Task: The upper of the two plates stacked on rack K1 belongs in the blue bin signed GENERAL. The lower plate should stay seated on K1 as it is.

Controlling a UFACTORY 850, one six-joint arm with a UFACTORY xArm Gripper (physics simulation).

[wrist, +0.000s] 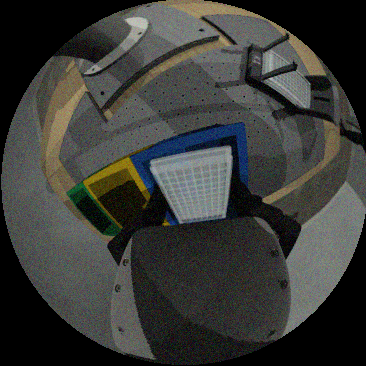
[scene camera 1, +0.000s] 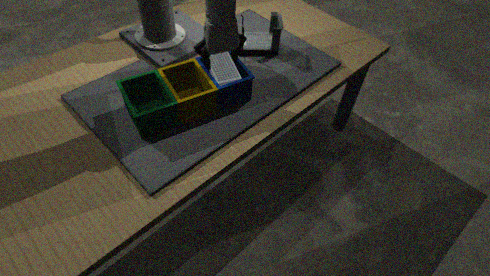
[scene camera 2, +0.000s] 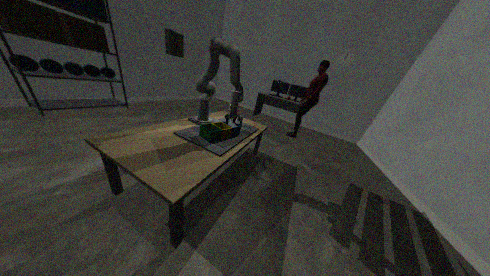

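Observation:
A pale gridded plate (scene camera 1: 226,69) (wrist: 194,185) is held between the fingers of my gripper (scene camera 1: 221,50) (scene camera 2: 233,120) (wrist: 196,188), which is shut on it. The plate is over the blue bin (scene camera 1: 236,94) (wrist: 243,145) and looks tilted in scene camera 1; whether it touches the rim I cannot tell. The bin's sign does not show. The dark rack K1 (scene camera 1: 275,37) (wrist: 254,62) stands beyond the bin, with a second pale plate, the lower one (scene camera 1: 257,41) (wrist: 287,80), lying in it. The bin's floor is mostly hidden by the held plate.
The yellow bin (scene camera 1: 196,95) (wrist: 107,172) adjoins the blue one, and the green bin (scene camera 1: 155,109) (wrist: 77,194) is beyond it. The arm's base (scene camera 1: 157,25) stands behind them. A person (scene camera 2: 316,87) is by a desk (scene camera 2: 280,102) with monitors, away from the table.

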